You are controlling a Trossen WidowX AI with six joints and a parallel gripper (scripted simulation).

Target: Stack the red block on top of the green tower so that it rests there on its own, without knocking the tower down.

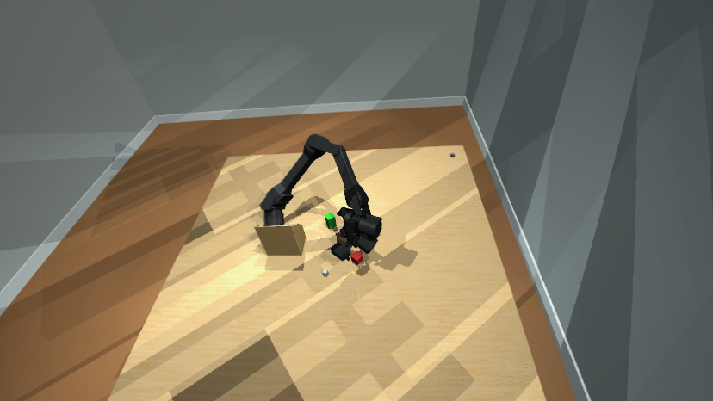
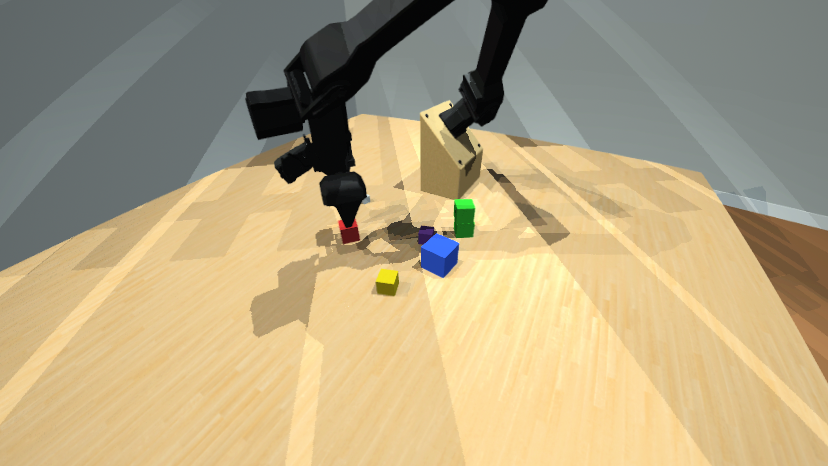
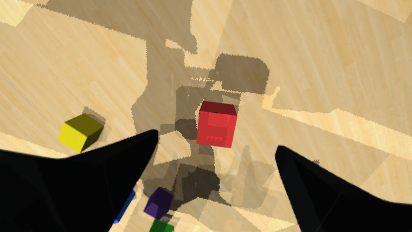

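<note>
The red block lies 4 cm below my gripper tip. From my gripper tip the other things lie so: small purple block (6 cm behind, 13 cm to the left, 4 cm below); then tiny white cube (12 cm behind, 6 cm to the right, 5 cm below); then yellow block (7 cm ahead, 14 cm to the left, 4 cm below).
</note>
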